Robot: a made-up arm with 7 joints. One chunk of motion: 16 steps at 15 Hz.
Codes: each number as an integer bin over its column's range. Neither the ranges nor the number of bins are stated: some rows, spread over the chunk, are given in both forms.
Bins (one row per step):
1: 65 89 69 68 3 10
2: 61 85 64 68 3 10
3: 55 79 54 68 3 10
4: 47 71 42 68 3 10
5: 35 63 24 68 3 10
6: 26 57 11 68 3 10
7: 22 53 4 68 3 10
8: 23 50 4 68 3 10
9: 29 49 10 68 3 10
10: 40 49 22 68 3 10
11: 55 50 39 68 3 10
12: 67 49 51 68 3 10
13: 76 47 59 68 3 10
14: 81 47 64 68 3 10
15: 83 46 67 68 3 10
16: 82 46 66 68 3 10
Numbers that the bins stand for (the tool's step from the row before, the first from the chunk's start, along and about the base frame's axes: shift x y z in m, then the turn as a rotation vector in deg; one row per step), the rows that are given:
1: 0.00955 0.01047 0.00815 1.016 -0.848 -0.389
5: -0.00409 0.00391 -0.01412 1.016 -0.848 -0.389
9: -0.00682 0.00037 -0.02105 1.016 -0.848 -0.389
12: 0.01045 0.00037 -0.00076 1.016 -0.848 -0.389
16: 0.01727 -0.00038 0.00667 1.016 -0.848 -0.389
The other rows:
2: 0.00773 0.00946 0.00568 1.016 -0.848 -0.389
3: 0.00500 0.00795 0.00073 1.016 -0.848 -0.389
4: 0.00136 0.00593 -0.00521 1.016 -0.848 -0.389
6: -0.00818 0.00239 -0.02056 1.016 -0.848 -0.389
7: -0.01000 0.00138 -0.02402 1.016 -0.848 -0.389
8: -0.00955 0.00063 -0.02402 1.016 -0.848 -0.389
10: -0.00182 0.00037 -0.01511 1.016 -0.848 -0.389
11: 0.00500 0.00063 -0.00670 1.016 -0.848 -0.389
13: 0.01455 -0.00013 0.00320 1.016 -0.848 -0.389
14: 0.01682 -0.00013 0.00568 1.016 -0.848 -0.389
15: 0.01773 -0.00038 0.00716 1.016 -0.848 -0.389

